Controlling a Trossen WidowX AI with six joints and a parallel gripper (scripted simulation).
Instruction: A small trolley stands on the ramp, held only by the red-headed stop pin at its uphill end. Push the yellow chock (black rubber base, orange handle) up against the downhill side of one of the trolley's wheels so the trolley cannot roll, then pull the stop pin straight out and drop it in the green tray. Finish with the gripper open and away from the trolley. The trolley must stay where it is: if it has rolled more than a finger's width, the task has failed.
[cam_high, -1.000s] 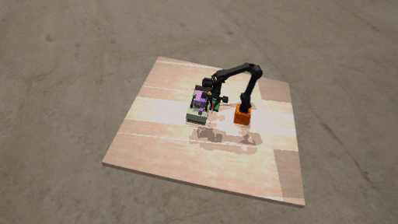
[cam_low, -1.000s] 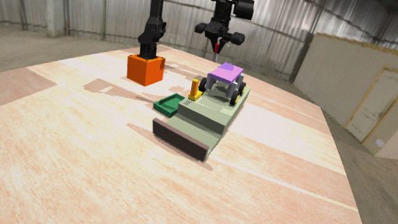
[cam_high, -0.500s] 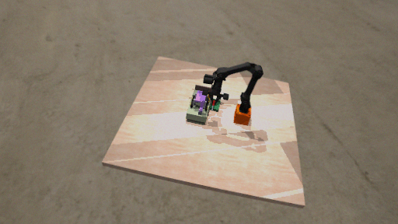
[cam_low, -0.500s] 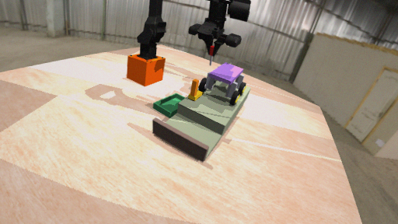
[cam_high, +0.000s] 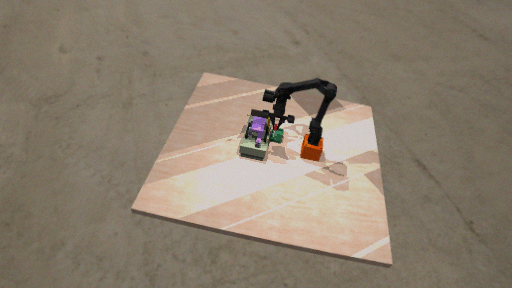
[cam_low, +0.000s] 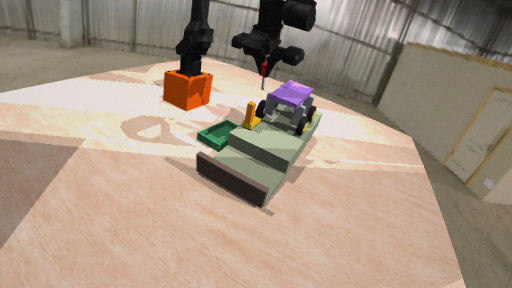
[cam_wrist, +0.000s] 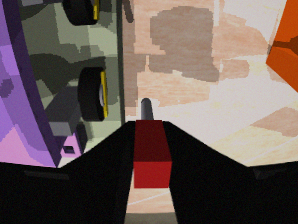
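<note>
My gripper tip is now 5 cm short of the yellow chock, 11 cm to the left of it and 7 cm above it. Round my gripper tip: stop pin (right at my gripper tip); dark raised lip (12 cm ahead, 27 cm to the right, 13 cm below); trolley (10 cm ahead, 2 cm to the right, 5 cm below).
</note>
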